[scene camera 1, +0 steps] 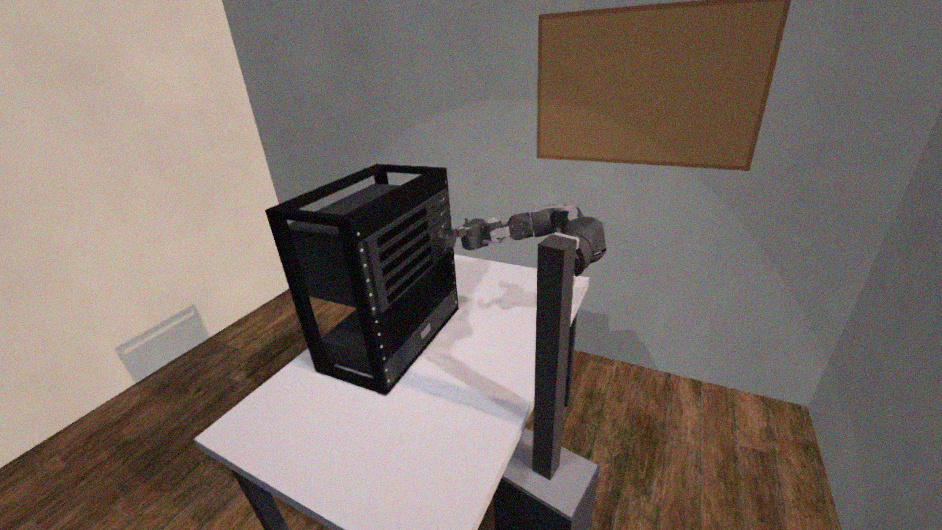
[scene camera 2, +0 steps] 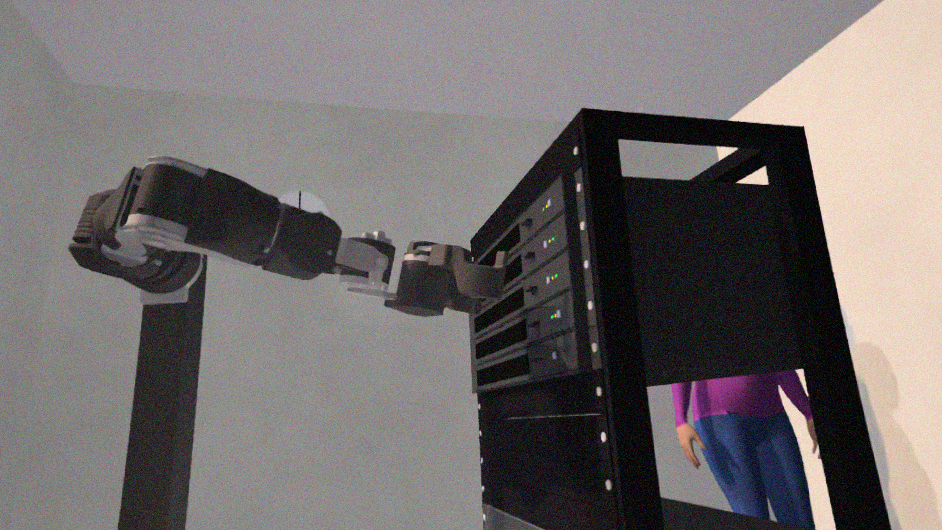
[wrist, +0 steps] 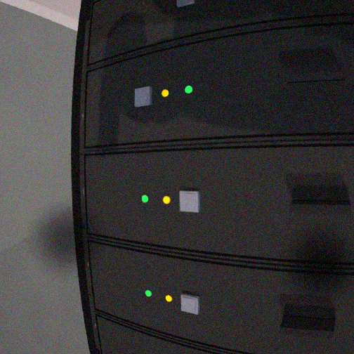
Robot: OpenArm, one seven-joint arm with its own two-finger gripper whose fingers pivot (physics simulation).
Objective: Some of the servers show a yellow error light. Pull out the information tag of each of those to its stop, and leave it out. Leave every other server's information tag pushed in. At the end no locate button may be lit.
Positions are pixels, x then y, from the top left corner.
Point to a black rack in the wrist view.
At 244,109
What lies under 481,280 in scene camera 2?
The gripper.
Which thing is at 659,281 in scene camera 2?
A black rack.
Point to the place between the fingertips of the gripper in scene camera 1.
453,232
